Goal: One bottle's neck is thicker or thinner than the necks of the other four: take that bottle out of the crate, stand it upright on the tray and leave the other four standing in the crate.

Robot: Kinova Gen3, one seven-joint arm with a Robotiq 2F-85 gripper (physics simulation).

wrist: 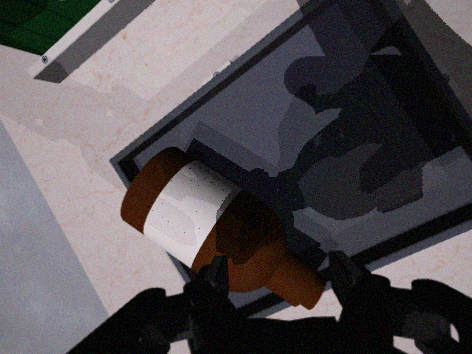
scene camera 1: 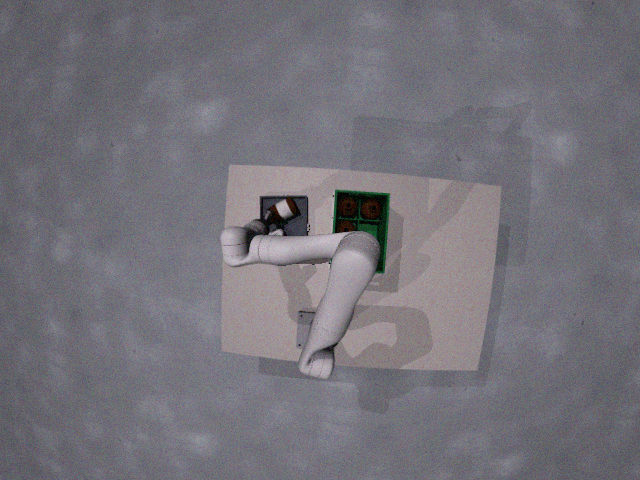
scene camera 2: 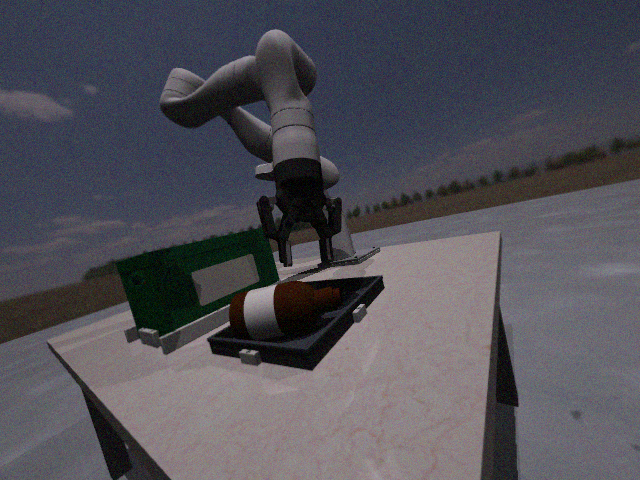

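Scene camera 2 shows my gripper (scene camera 2: 307, 264), open and holding nothing, and a tray floor (scene camera 2: 302, 338). In the wrist view: the gripper (wrist: 277, 269) and the tray floor (wrist: 332, 130). In scene camera 1: the tray floor (scene camera 1: 294, 226).
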